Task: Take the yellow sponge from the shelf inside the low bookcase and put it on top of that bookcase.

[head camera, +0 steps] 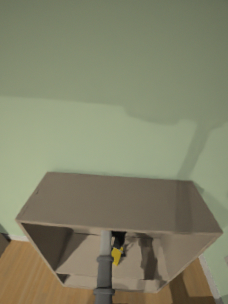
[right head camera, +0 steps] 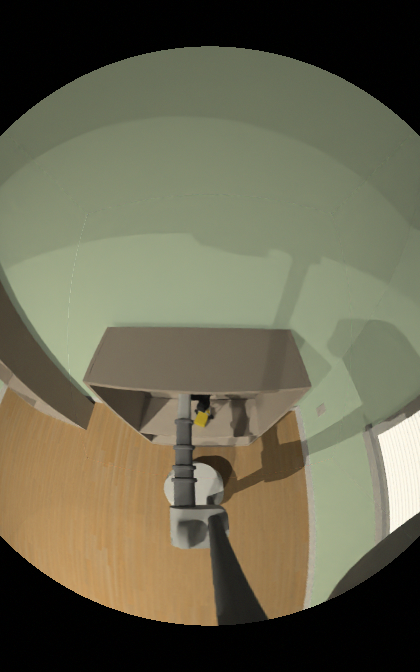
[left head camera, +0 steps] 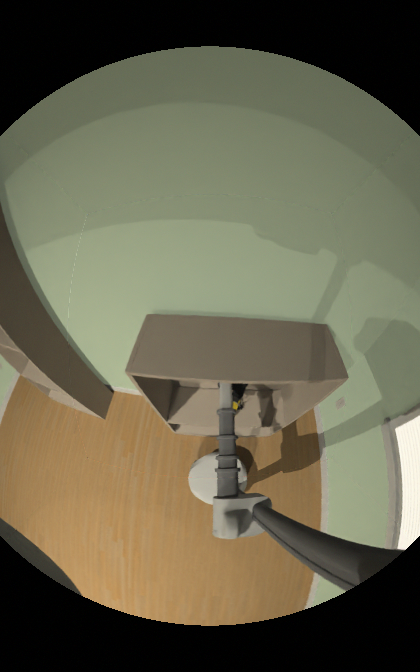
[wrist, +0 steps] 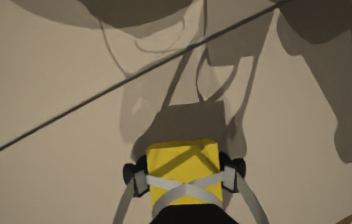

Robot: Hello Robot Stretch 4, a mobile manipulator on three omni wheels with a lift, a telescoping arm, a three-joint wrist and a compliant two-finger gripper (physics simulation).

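Note:
The yellow sponge is inside the low bookcase, over the shelf board. In the wrist view my gripper is shut on the sponge, with one dark fingertip pressed against its left side and one against its right side. The sponge's shadow falls on the shelf just beyond it. I cannot tell whether the sponge touches the shelf. In the head views the arm and the bookcase's top board hide part of the wrist and gripper.
The telescoping arm reaches into the bookcase's open front, below the front edge of its top board. The bookcase stands against a green wall. Another brown furniture piece stands at the left.

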